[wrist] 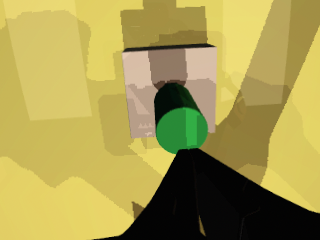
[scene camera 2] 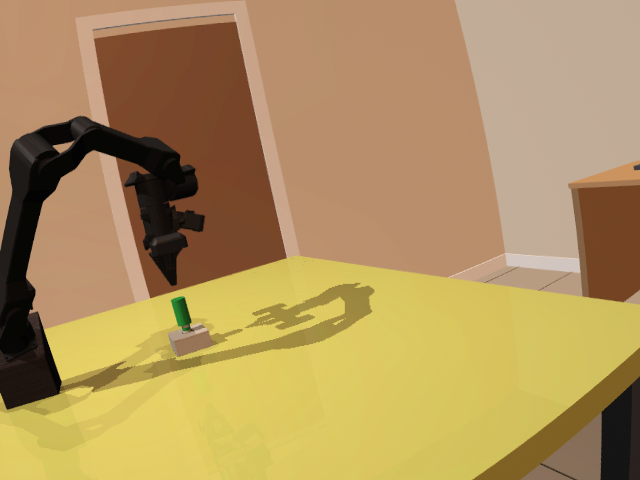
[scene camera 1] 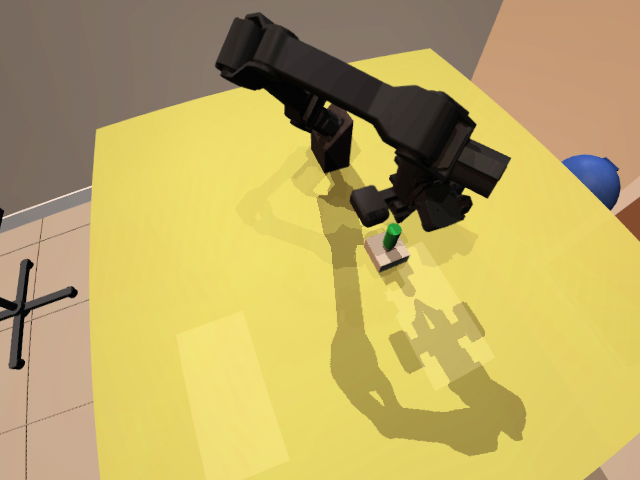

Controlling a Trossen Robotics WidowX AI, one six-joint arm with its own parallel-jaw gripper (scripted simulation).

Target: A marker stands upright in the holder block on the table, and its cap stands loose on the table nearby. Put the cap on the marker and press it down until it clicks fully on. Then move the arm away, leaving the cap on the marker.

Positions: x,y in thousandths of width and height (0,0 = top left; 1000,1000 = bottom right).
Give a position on a green cap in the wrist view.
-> At 561,519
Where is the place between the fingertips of the gripper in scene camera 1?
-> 621,461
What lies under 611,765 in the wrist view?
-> The gripper.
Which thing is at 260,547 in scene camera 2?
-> The gripper.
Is the gripper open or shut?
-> Shut.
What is the gripper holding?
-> Nothing.
